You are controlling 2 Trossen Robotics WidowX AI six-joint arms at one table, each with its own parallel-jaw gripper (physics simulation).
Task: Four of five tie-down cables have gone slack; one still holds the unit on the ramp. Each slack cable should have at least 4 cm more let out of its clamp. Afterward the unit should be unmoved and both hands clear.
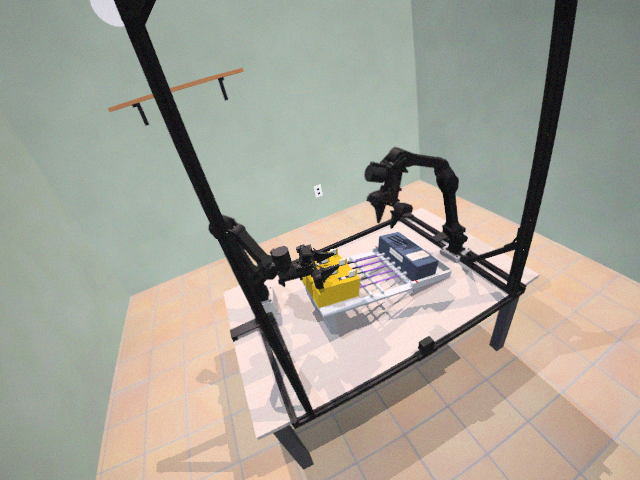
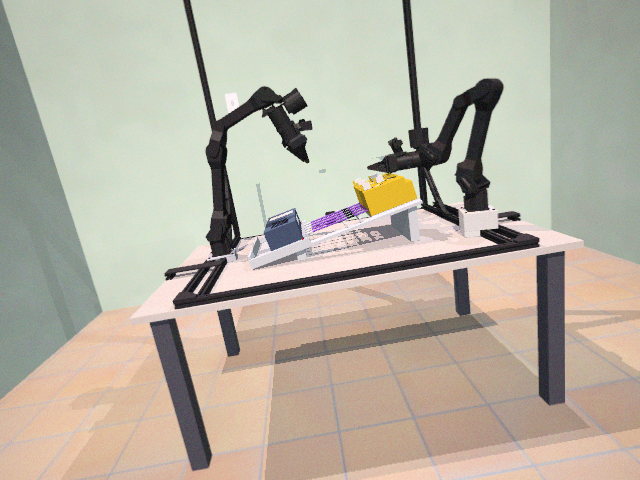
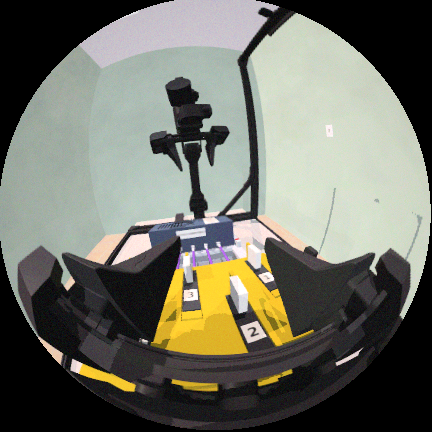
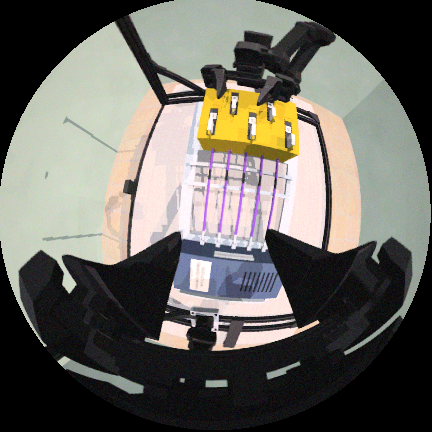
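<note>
A dark blue unit sits at the low end of the white ramp. Five purple cables, one being this cable, run from it to a yellow clamp block at the high end. Which cables are slack cannot be told. White levers stand on the block; lever 2 is between and beyond the left fingers' bases, upright. My left gripper is open, low over the block. My right gripper is open, high above the unit.
Lever 3 and lever 1 stand near the left fingers. Two white crossbars, one being this bar, span the ramp beneath the cables. A black frame borders the table, with posts rising from it.
</note>
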